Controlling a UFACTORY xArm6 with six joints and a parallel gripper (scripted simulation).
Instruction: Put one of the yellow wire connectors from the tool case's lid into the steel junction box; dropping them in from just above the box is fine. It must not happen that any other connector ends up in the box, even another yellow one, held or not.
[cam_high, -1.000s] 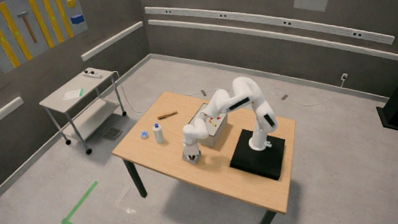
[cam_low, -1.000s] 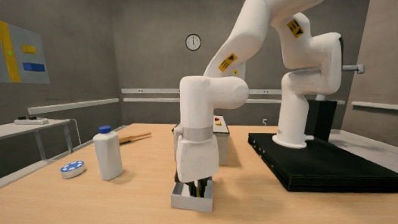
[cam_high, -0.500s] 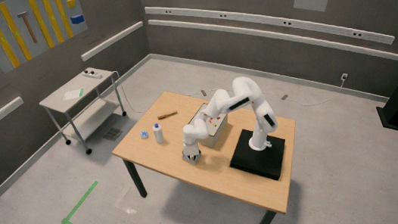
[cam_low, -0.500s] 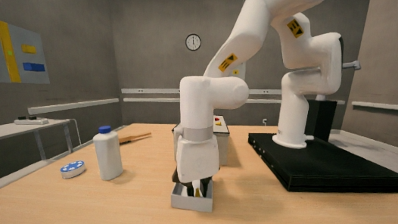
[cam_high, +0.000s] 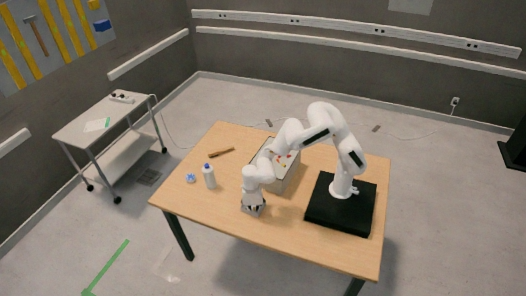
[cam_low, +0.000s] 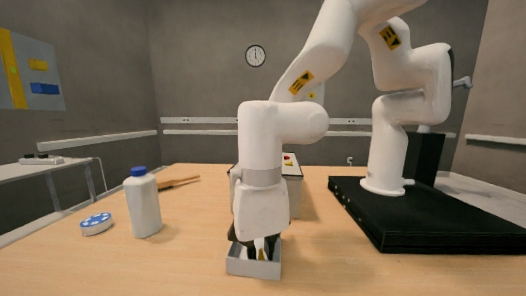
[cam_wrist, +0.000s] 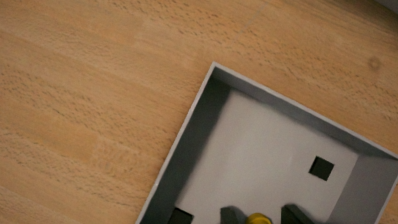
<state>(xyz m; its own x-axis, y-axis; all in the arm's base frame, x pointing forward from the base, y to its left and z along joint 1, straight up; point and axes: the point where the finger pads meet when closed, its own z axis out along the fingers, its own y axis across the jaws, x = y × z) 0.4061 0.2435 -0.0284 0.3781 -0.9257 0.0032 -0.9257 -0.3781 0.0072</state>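
My gripper is now 2 cm above the yellow wire connector. From my hand the other things lie so: tool case (1 cm behind, 30 cm to the right, 7 cm above); white bottle (30 cm ahead, 7 cm to the right, 5 cm above).
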